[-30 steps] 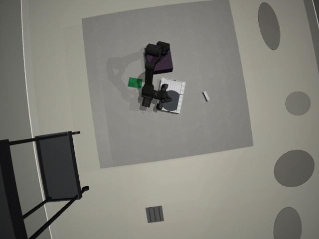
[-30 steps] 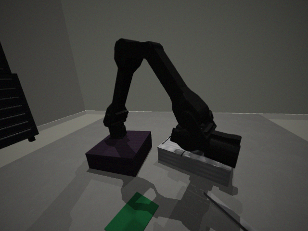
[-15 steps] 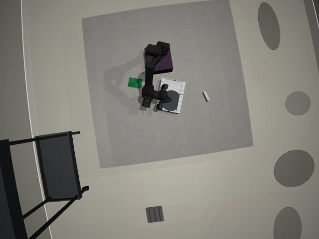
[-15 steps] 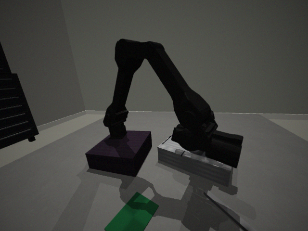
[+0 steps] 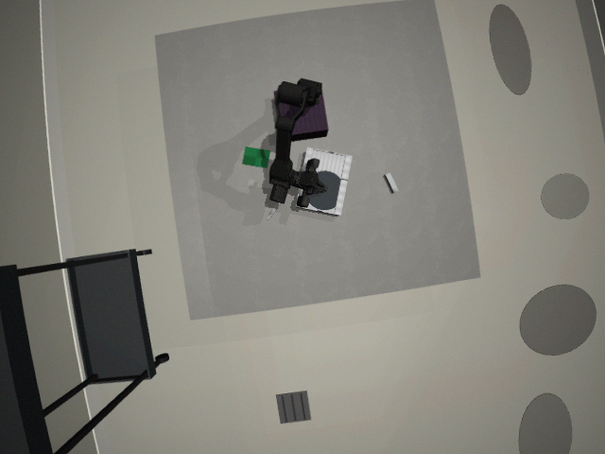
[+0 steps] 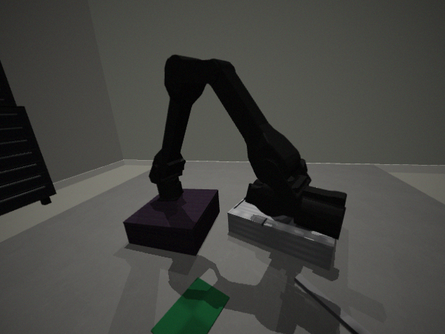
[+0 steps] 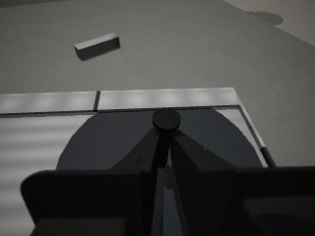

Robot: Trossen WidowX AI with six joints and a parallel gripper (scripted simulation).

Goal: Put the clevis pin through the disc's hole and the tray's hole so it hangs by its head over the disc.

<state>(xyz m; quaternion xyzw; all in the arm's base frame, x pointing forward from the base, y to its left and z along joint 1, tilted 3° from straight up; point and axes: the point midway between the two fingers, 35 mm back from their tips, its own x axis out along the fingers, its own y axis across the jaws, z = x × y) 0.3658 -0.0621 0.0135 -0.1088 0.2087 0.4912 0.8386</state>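
The rimmed steel tray lies 4 cm below my gripper tip and 4 cm behind it. From my gripper tip the other things lie so: dark aluminium disc (3 cm below); grey square (30 cm to the right, 12 cm behind, 9 cm below); steel clevis pin (1 cm below).
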